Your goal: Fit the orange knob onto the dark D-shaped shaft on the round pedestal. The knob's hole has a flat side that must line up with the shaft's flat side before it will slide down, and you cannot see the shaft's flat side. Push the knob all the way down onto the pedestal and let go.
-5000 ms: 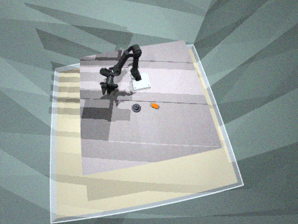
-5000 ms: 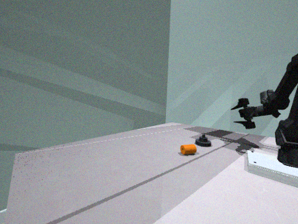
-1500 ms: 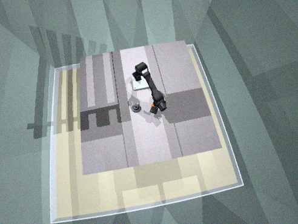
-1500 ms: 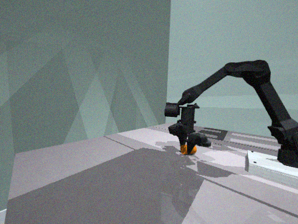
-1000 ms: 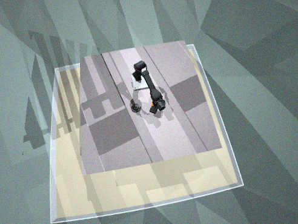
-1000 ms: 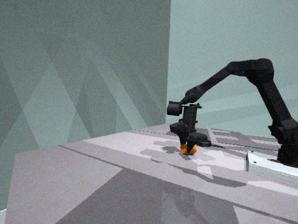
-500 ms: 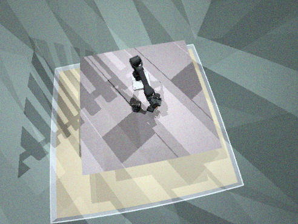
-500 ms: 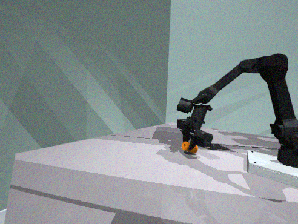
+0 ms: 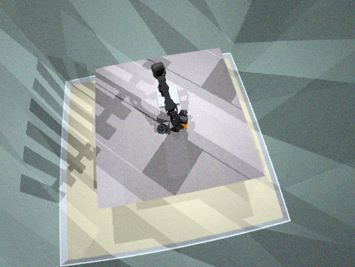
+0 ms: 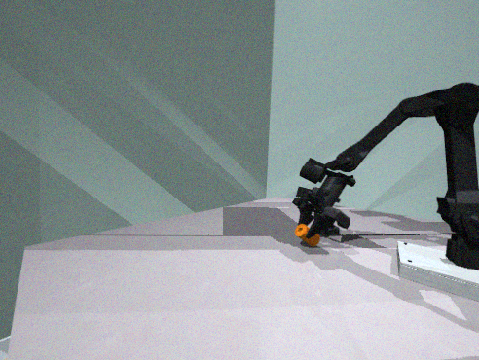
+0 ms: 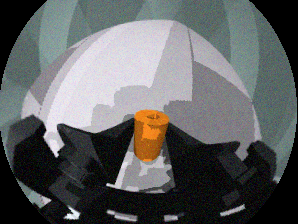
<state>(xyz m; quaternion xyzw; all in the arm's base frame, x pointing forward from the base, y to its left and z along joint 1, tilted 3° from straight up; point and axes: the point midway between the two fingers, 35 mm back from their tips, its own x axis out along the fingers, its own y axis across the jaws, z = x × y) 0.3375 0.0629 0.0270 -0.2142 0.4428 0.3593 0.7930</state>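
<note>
Right now the dark round pedestal is 4 cm behind my gripper tip and 18 cm to the right of it. The rest, counted from my gripper tip: orange knob: 1 cm behind, 1 cm to the right.
</note>
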